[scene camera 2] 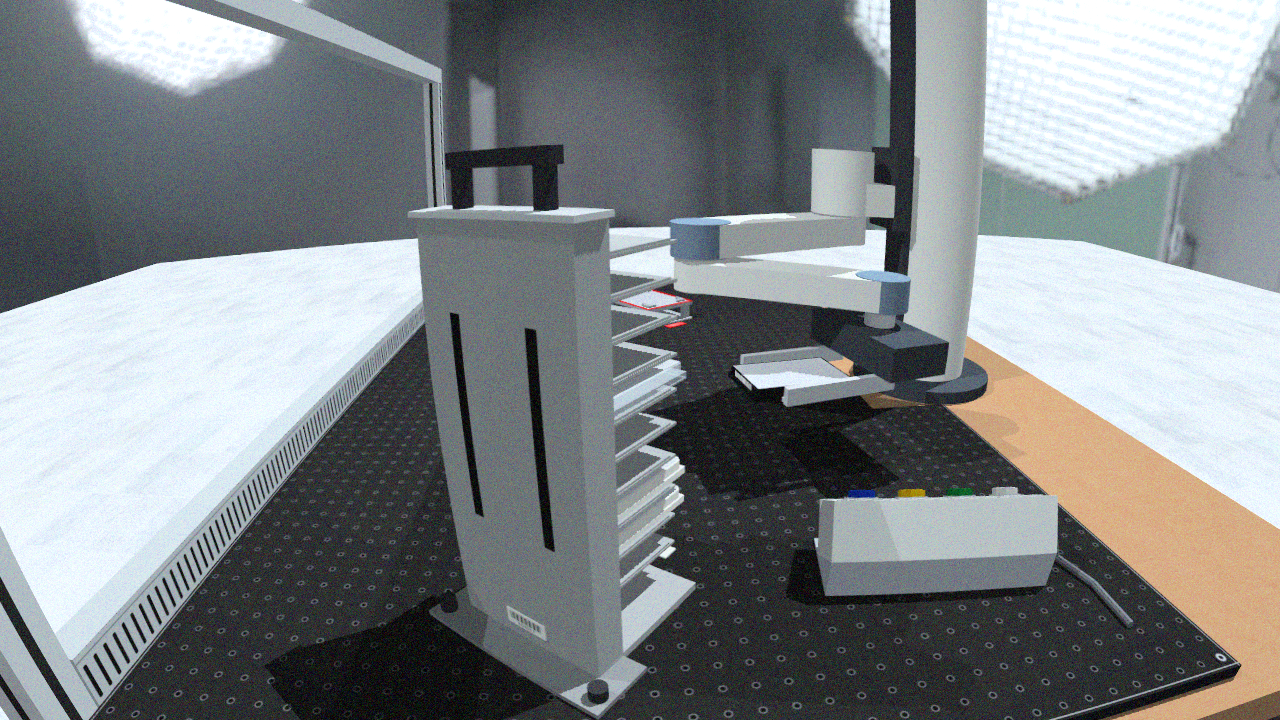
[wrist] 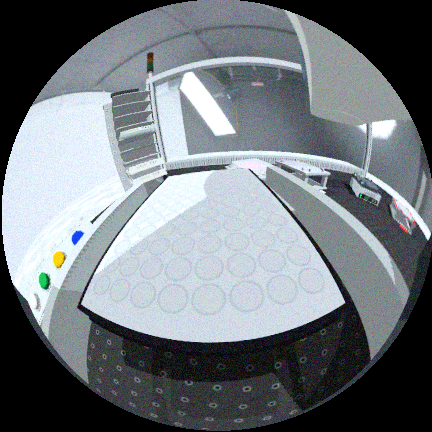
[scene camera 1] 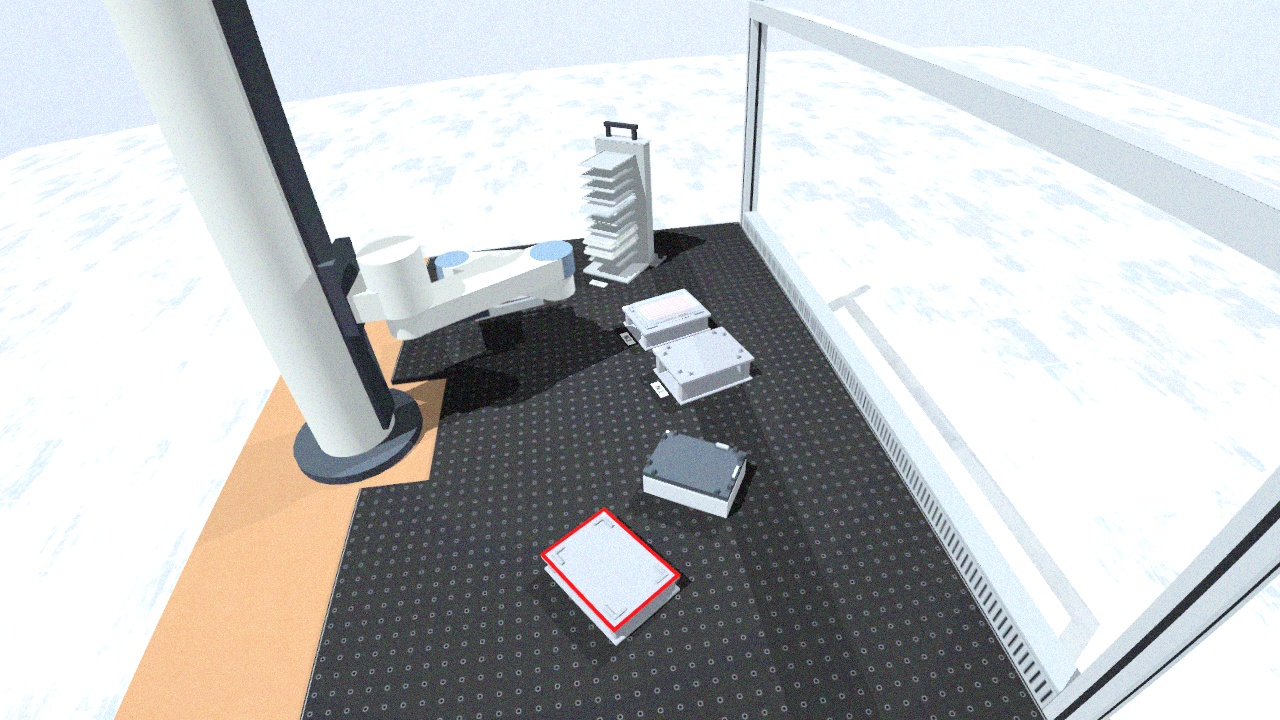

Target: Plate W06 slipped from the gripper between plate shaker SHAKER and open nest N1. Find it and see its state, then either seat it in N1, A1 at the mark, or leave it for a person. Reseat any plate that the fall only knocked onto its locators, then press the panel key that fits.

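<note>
My gripper is shut on a white-topped plate with a dark base. The plate looks level and is held above the dark deck; well rings show on its top. In the scene camera 1 view the arm hides most of the gripper. The nest beside the shaker bears no plate; its label is too small to read surely. A pinkish plate lies on the nest behind it; its exact seating cannot be told. The dark-topped shaker bears no plate. The key panel shows blue, yellow, green and white keys.
A tall plate rack holds several plates near the panel. A red-edged white stand is beyond the shaker. A guard frame runs along one deck side. The arm's column stands opposite.
</note>
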